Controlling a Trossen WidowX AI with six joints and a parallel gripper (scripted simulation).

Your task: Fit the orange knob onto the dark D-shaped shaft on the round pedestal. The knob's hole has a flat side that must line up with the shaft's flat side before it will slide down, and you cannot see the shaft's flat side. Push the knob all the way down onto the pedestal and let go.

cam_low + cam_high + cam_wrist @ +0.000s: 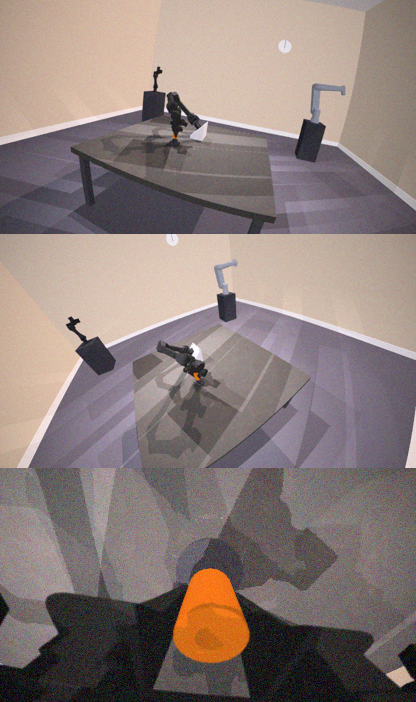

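Right now my gripper tip is 20 mm below the orange knob. From my gripper tip the other things lie so: round pedestal 40 mm below.
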